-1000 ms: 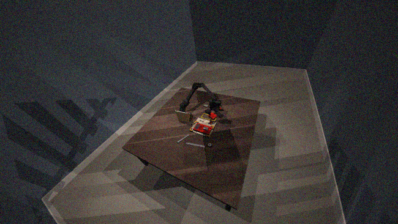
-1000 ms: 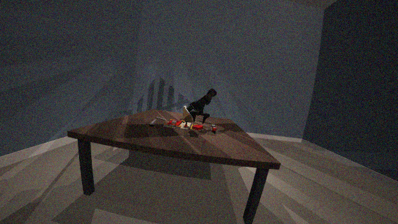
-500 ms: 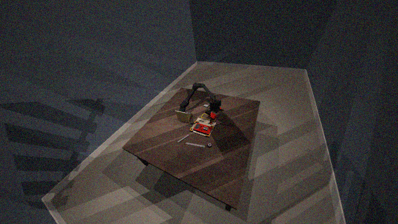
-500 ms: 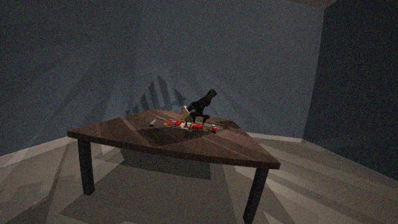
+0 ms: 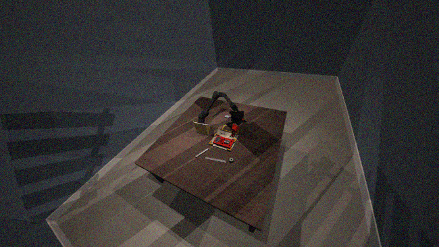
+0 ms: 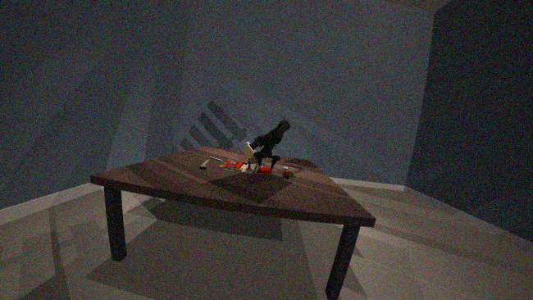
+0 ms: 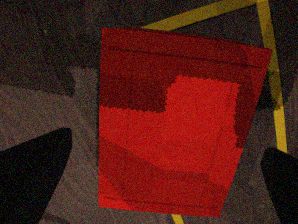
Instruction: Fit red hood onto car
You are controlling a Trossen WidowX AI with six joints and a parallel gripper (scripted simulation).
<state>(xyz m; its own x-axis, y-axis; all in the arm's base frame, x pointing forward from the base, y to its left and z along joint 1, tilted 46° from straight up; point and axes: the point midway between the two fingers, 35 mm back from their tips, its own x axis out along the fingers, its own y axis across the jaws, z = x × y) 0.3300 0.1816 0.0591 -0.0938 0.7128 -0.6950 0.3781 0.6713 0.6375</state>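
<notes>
Right now my gripper tip is 2 cm above the red hood. Round my gripper tip: ring 14 cm ahead, 40 cm to the right, 2 cm below; then thin grey strip 1 cm behind, 45 cm to the right, 3 cm below.
</notes>
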